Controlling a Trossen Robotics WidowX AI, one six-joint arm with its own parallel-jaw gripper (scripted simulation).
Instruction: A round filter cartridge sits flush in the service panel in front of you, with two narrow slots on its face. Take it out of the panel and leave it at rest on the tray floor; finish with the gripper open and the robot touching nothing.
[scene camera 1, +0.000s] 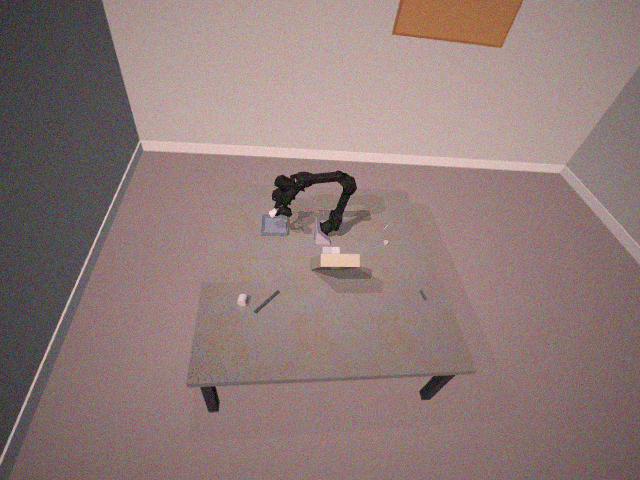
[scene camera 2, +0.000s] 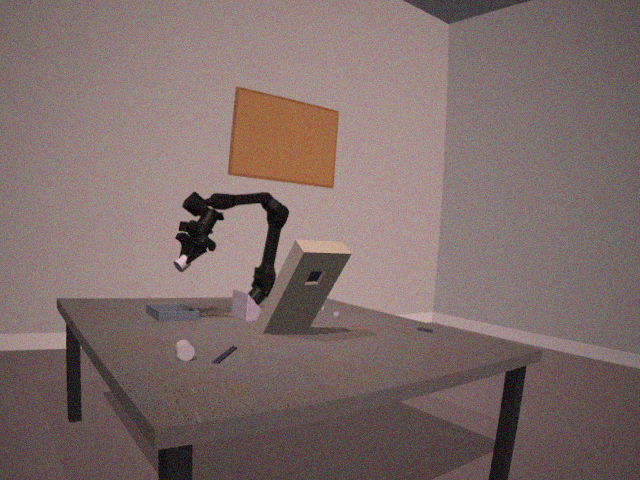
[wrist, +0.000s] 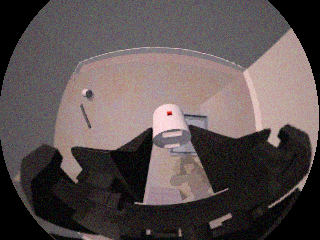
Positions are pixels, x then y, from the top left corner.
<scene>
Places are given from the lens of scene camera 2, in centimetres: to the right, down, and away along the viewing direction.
my gripper (scene camera 2: 183, 262): -46, 8, 162
blue-grey tray (scene camera 2: 162, 312): -54, 25, 161
</scene>
